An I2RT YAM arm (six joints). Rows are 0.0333 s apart.
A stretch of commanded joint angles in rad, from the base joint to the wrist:
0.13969, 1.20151, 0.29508, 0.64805, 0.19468, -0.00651
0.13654, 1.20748, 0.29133, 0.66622, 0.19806, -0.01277
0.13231, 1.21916, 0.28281, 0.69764, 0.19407, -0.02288
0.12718, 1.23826, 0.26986, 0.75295, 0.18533, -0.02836
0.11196, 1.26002, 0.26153, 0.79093, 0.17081, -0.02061
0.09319, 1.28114, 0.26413, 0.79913, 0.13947, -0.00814
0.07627, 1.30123, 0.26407, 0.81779, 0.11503, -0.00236
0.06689, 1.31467, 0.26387, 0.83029, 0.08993, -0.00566
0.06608, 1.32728, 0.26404, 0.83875, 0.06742, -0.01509
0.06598, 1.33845, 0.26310, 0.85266, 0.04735, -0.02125
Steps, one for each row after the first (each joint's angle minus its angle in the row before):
-0.00315, 0.00597, -0.00375, 0.01817, 0.00338, -0.00626
-0.00423, 0.01168, -0.00852, 0.03142, -0.00399, -0.01011
-0.00513, 0.01910, -0.01295, 0.05531, -0.00874, -0.00548
-0.01522, 0.02176, -0.00833, 0.03798, -0.01452, 0.00775
-0.01877, 0.02112, 0.00260, 0.00820, -0.03134, 0.01247
-0.01692, 0.02009, -0.00006, 0.01866, -0.02444, 0.00578
-0.00938, 0.01344, -0.00020, 0.01250, -0.02510, -0.00330
-0.00081, 0.01261, 0.00017, 0.00846, -0.02251, -0.00943
-0.00010, 0.01117, -0.00094, 0.01391, -0.02007, -0.00616

